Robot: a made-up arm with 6 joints.
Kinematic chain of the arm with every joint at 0, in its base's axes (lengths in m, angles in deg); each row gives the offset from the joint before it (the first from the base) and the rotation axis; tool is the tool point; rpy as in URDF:
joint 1: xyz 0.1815 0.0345 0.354 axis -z
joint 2: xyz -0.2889 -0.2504 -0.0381 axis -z
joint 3: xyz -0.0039 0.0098 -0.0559 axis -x
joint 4: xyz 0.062 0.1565 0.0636 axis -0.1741 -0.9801 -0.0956
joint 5: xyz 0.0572 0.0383 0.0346 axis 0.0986 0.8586 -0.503
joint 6: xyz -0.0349 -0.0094 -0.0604 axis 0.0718 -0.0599 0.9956
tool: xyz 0.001 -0.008 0.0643 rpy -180 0 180
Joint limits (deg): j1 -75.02..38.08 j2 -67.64..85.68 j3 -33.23..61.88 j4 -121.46..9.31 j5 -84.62..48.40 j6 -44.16..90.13
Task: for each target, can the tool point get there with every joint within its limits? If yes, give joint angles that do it. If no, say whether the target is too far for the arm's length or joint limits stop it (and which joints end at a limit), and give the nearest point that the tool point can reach.
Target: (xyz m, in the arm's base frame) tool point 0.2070 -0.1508 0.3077
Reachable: yes | joints -38.15 34.70 7.77 -18.51 -58.02 65.22
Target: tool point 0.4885 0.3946 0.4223
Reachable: no: joint limits stop it (at a limit: joint 1, joint 5, joint 6) | nearest point 0.3975 -0.0636 0.3151 | short by 0.479 m
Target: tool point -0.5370 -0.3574 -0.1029
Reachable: no: too far | nearest point -0.2293 -0.1896 0.1486 | short by 0.431 m
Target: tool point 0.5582 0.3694 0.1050
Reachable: no: joint limits stop it (at a limit: joint 1, joint 5, joint 6) | nearest point 0.4227 -0.0695 0.2068 | short by 0.470 m
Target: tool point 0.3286 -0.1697 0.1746
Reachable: yes | joints -56.53 56.43 54.11 -4.85 -42.98 31.13
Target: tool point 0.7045 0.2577 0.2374
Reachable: no: joint limits stop it (at a limit: joint 1, joint 5, joint 6) | nearest point 0.4851 -0.0919 0.2516 | short by 0.413 m
